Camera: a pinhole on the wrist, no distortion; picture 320 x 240 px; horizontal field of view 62.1 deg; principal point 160.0 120.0 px. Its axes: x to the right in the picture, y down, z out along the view. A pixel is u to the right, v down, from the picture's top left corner.
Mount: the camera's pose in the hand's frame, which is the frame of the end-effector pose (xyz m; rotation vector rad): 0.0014 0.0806 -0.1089 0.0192 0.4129 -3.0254
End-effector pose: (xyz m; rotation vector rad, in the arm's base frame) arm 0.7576 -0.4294 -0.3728 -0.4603 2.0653 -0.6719
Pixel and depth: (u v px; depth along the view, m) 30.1 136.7 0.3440
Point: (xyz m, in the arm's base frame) 0.8533 -0.6007 -0.5720
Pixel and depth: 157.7 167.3 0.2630
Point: 0.8670 -0.4986 -0.4168
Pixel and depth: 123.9 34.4 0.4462
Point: 1.0280 -0.4780 -0.6334
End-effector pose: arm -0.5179 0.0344 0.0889 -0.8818 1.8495 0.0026
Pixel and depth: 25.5 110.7 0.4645
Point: -0.2785 0.0298 -0.2560
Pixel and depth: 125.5 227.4 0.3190
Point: -0.3249 -0.0240 0.0173
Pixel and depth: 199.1 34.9 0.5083
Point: -0.2166 0.3149 -0.0709
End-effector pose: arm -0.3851 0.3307 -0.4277 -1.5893 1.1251 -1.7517
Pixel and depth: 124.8 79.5 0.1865
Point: -0.3217 0.2618 -0.4679
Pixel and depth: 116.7 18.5 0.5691
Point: 0.0651 0.0777 -0.5246
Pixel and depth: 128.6 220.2 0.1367
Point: -0.3792 0.3126 -0.4126
